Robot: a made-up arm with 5 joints.
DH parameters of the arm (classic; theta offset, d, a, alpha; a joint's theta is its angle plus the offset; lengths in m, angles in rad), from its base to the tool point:
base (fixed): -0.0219 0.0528 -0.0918 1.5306
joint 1: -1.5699 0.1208 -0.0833 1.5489
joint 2: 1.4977 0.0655 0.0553 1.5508
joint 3: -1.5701 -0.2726 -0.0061 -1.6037
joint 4: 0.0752 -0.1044 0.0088 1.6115
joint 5: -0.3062 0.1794 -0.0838 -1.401
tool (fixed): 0.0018 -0.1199 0 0
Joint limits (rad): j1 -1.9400..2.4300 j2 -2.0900..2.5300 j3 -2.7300..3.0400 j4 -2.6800..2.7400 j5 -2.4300..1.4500
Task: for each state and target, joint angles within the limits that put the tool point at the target. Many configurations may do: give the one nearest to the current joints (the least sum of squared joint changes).
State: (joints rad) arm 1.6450 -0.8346 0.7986 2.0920 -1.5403
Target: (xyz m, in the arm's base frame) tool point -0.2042 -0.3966 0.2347
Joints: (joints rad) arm 1.2362 -0.8054 0.5574 2.0869 -1.2537
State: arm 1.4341 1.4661 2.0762 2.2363 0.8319
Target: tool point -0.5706 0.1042 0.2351
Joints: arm 1.3581 1.1911 2.2238 2.2670 0.8737
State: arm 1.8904 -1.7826 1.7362 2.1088 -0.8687
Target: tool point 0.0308 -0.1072 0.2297
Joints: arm 2.3504 -2.0900 1.7524 1.6526 -0.4881
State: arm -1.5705 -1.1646 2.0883 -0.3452 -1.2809
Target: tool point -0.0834 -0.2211 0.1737
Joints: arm -0.8935 -1.3002 1.8644 0.1185 -1.7857
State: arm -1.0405 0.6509 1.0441 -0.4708 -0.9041
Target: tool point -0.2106 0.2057 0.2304
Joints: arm -0.4148 1.0655 0.6286 -1.0187 -0.7999
